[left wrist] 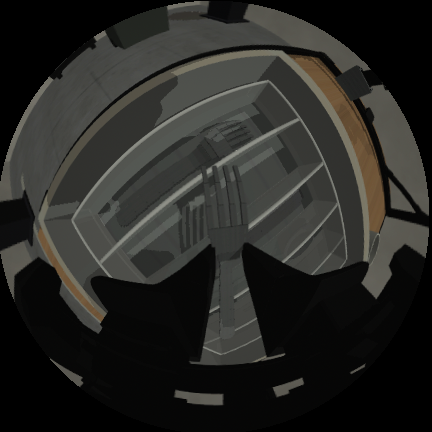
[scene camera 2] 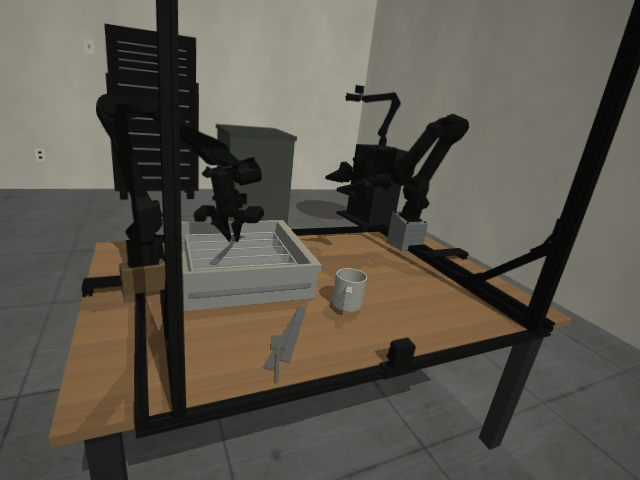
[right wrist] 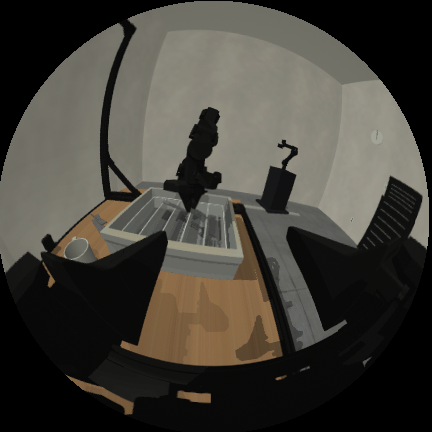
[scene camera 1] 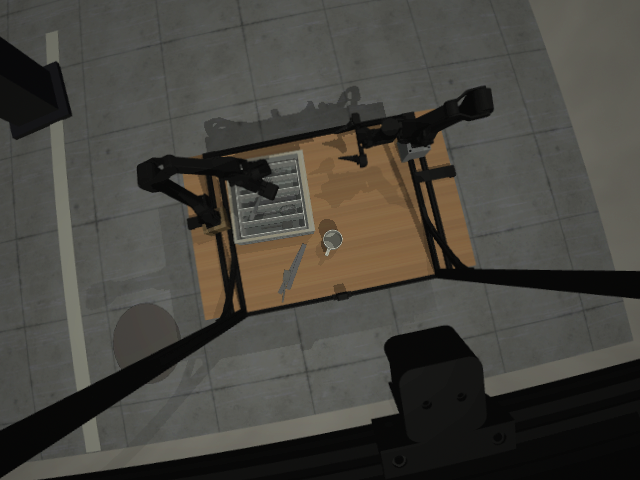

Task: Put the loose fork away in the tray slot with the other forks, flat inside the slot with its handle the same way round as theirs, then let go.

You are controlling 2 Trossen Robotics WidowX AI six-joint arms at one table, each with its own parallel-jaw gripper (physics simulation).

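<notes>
My left gripper (scene camera 2: 235, 240) (left wrist: 228, 248) (right wrist: 190, 211) is shut on the loose grey fork (scene camera 1: 253, 208) (scene camera 2: 222, 254) (left wrist: 227, 235), just behind its head. The fork is over the tray (scene camera 1: 309, 206) (scene camera 2: 248, 289) (left wrist: 361, 175) (right wrist: 200, 261); its handle slants across the dividers. In the left wrist view its tines point up the picture and reach the first long divider. Other forks (left wrist: 227, 134) lie in the far slot beyond that divider, heads at upper right, handles at lower left. The held fork is turned from their line. My right gripper (scene camera 2: 333, 183) (right wrist: 228, 235) is open and empty, away from the tray.
A white mug (scene camera 1: 332, 239) (scene camera 2: 349, 290) (right wrist: 79, 250) stands beside the tray's near right corner. Long flat grey pieces (scene camera 1: 296, 266) (scene camera 2: 293, 335) lie crossed on the table in front of the tray. Black frame posts (scene camera 2: 168, 206) rise at the table's edges.
</notes>
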